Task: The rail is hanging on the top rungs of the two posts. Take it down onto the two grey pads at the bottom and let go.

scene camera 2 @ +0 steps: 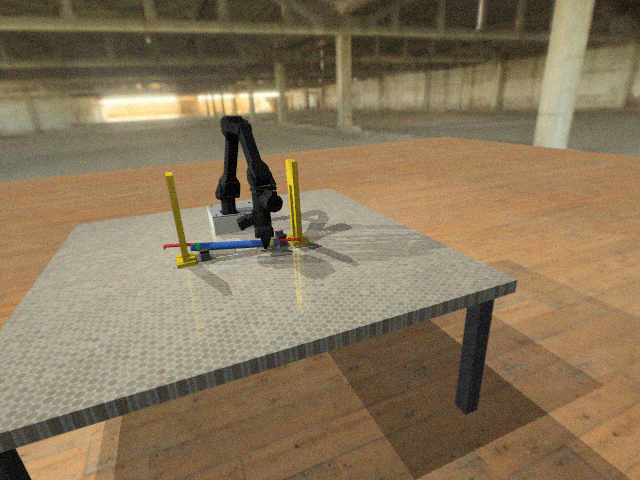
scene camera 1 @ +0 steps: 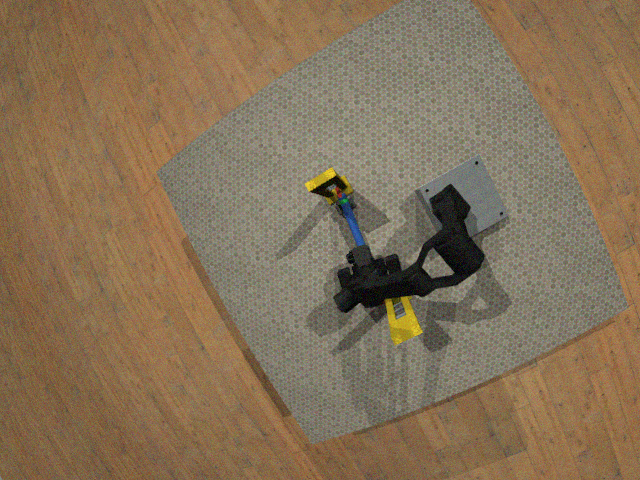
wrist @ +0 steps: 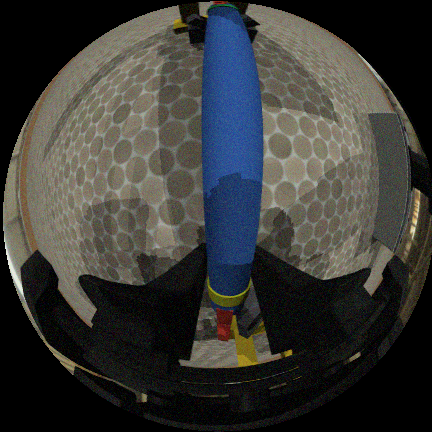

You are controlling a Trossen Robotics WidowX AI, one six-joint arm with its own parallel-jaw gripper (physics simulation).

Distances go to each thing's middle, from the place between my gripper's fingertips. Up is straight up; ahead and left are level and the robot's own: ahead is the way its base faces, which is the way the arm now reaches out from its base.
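I can see the blue rail (scene camera 2: 249, 243). My hand is 2 cm past it and 10 cm to the left of it, and 3 cm below it.
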